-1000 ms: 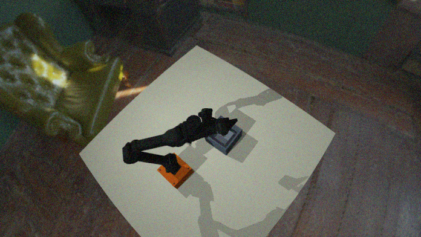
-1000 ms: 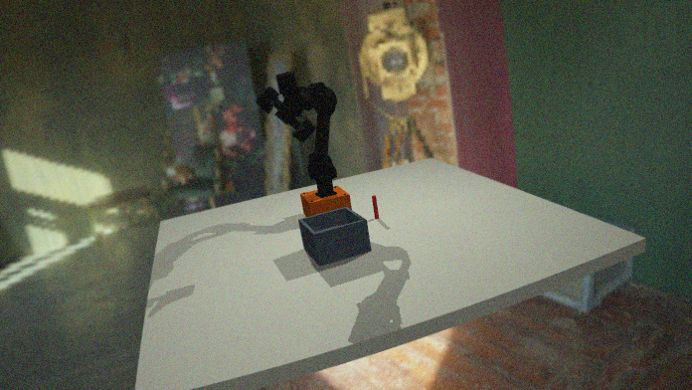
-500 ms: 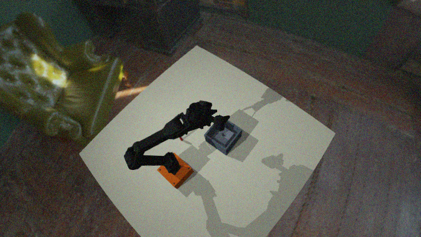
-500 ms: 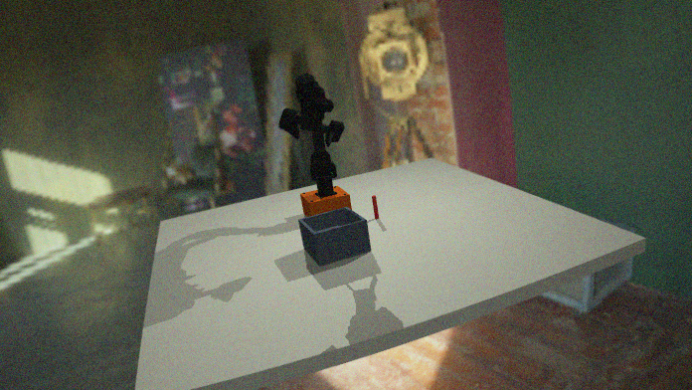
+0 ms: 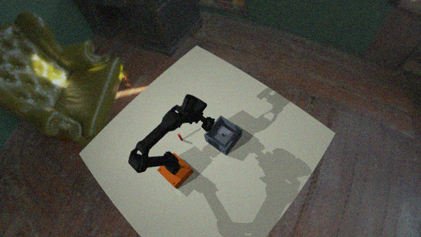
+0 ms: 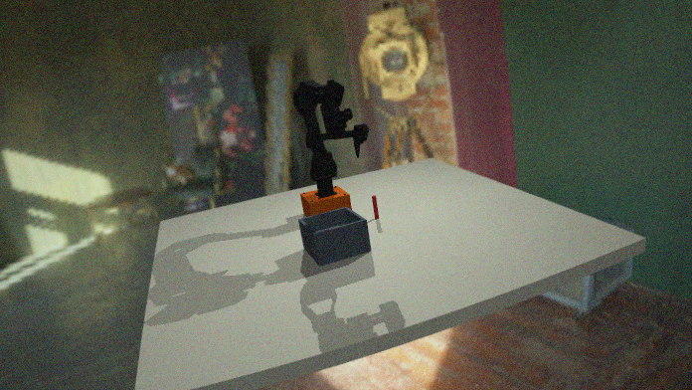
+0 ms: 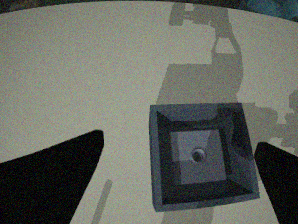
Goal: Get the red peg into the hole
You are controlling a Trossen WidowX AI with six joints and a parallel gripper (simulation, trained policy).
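My gripper tip is 14 cm past the red peg, 14 cm to the right of it and 22 cm above it. Round my gripper tip: pale plate (2 cm ahead, 7 cm to the right, 22 cm below); dark box (2 cm ahead, 7 cm to the right, 23 cm below).
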